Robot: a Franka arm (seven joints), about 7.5 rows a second.
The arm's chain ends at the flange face. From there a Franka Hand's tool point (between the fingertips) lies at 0.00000 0.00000 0.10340 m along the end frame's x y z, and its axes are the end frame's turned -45 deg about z.
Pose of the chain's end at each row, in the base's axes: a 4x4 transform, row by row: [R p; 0 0 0 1], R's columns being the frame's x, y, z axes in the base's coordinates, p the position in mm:
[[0.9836 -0.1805 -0.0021 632.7], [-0.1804 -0.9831 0.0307 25.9], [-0.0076 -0.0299 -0.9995 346.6], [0 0 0 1]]
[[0.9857 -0.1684 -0.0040 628.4], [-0.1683 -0.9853 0.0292 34.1], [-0.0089 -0.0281 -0.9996 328.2], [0 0 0 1]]
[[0.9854 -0.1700 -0.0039 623.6], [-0.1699 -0.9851 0.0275 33.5], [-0.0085 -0.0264 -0.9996 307.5], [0 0 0 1]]
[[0.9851 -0.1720 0.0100 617.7], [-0.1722 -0.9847 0.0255 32.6], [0.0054 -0.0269 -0.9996 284.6], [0 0 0 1]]
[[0.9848 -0.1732 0.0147 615.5], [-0.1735 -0.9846 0.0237 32.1], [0.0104 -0.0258 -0.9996 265.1], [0 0 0 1]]
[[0.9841 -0.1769 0.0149 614.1], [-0.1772 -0.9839 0.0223 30.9], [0.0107 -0.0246 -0.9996 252.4], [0 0 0 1]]
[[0.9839 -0.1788 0.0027 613.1], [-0.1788 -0.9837 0.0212 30.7], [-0.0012 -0.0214 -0.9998 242.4], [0 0 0 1]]
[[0.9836 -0.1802 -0.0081 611.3], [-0.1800 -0.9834 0.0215 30.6], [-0.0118 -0.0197 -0.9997 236.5], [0 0 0 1]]
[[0.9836 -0.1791 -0.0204 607.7], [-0.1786 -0.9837 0.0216 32.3], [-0.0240 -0.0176 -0.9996 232.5], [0 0 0 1]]
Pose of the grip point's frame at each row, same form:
[[0.8231 0.5679 -0.0021 632.5], [0.5676 -0.8227 0.0307 29.1], [0.0158 -0.0265 -0.9995 243.3], [0 0 0 1]]
[[0.8161 0.5779 -0.0040 628.0], [0.5777 -0.8157 0.0292 37.1], [0.0136 -0.0262 -0.9996 224.8], [0 0 0 1]]
[[0.8170 0.5766 -0.0039 623.2], [0.5764 -0.8167 0.0275 36.3], [0.0127 -0.0247 -0.9996 204.1], [0 0 0 1]]
[[0.8182 0.5749 0.0100 618.7], [0.5745 -0.8181 0.0255 35.2], [0.0228 -0.0152 -0.9996 181.2], [0 0 0 1]]
[[0.8188 0.5739 0.0147 617.0], [0.5735 -0.8189 0.0237 34.6], [0.0256 -0.0109 -0.9996 161.7], [0 0 0 1]]
[[0.8210 0.5708 0.0149 615.6], [0.5704 -0.8210 0.0223 33.2], [0.0250 -0.0098 -0.9996 149.0], [0 0 0 1]]
[[0.8222 0.5693 0.0027 613.4], [0.5692 -0.8220 0.0212 32.9], [0.0143 -0.0160 -0.9998 139.0], [0 0 0 1]]
[[0.8229 0.5681 -0.0081 610.5], [0.5681 -0.8226 0.0215 32.8], [0.0056 -0.0223 -0.9997 133.1], [0 0 0 1]]
[[0.8222 0.5689 -0.0204 605.6], [0.5693 -0.8219 0.0216 34.5], [-0.0045 -0.0294 -0.9996 129.1], [0 0 0 1]]

